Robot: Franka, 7 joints.
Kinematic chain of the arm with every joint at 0, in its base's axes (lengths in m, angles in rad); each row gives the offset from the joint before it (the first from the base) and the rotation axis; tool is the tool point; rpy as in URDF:
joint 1: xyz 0 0 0.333 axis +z
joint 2: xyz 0 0 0 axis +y
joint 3: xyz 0 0 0.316 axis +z
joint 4: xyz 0.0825 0 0 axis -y
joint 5: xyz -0.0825 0 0.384 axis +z
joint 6: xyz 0 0 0 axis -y
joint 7: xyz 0.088 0 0 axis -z
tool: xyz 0 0 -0.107 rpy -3.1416 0 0
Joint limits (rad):
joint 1: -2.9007..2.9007
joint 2: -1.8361..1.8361
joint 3: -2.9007..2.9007
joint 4: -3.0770..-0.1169
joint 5: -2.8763..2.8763
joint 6: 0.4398..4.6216
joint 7: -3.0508..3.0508
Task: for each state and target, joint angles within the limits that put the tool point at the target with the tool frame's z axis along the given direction. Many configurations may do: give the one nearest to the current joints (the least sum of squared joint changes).
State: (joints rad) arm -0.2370 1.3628 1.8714 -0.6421 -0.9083 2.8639 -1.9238
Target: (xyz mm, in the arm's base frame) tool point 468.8 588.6 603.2 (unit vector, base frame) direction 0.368 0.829 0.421
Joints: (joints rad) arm 0.3710 1.2820 1.5883 -1.0476 -0.5831 3.5311 -1.9238
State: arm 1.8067 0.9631 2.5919 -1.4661 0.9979 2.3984 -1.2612
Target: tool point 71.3 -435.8 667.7 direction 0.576 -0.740 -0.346
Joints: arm 2.1131 0.5519 2.9007 -2.2732 0.8328 2.7908 -1.2612
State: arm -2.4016 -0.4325 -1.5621 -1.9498 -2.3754 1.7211 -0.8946
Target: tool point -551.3 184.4 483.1 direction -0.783 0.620 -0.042
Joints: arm -1.8413 -0.5900 -1.4481 -2.0949 -2.4858 2.2965 -0.8946
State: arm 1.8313 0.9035 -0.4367 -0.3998 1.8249 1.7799 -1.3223
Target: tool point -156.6 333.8 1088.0 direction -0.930 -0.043 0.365
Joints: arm 1.9550 0.3260 -0.4046 -0.2128 1.8739 1.9776 -1.3223
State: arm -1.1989 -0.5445 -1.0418 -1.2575 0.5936 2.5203 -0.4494
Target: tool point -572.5 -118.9 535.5 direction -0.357 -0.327 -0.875
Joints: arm -1.5845 -0.1499 -1.3077 -1.9628 0.1414 2.3624 -0.4494
